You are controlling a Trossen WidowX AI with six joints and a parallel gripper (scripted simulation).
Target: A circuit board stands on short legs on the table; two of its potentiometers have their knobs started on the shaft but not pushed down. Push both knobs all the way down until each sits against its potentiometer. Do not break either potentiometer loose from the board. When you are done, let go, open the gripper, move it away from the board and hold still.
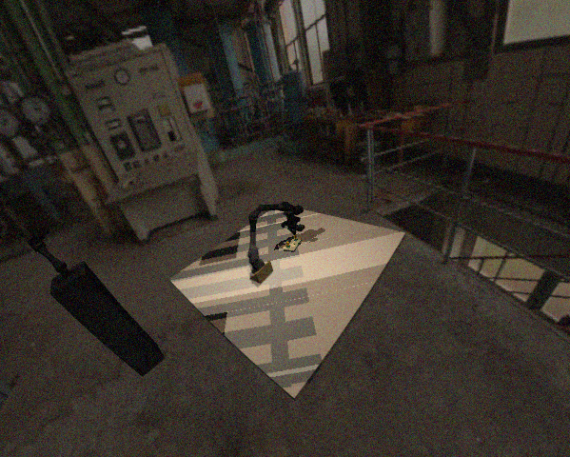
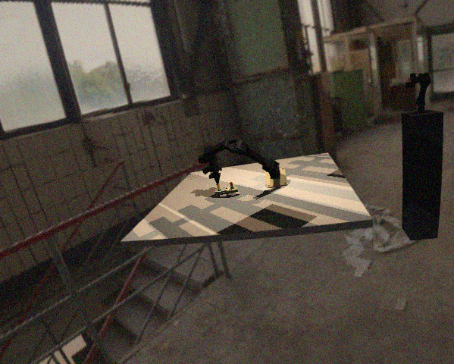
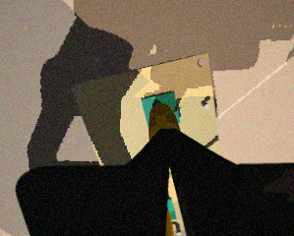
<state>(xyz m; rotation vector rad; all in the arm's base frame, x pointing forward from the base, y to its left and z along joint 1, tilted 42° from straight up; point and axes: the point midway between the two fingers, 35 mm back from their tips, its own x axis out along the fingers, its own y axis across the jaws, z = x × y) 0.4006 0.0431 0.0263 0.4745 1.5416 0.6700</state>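
Now: gripper tip 9 cm past the knob, 2 cm above it and 1 cm to the left of it.
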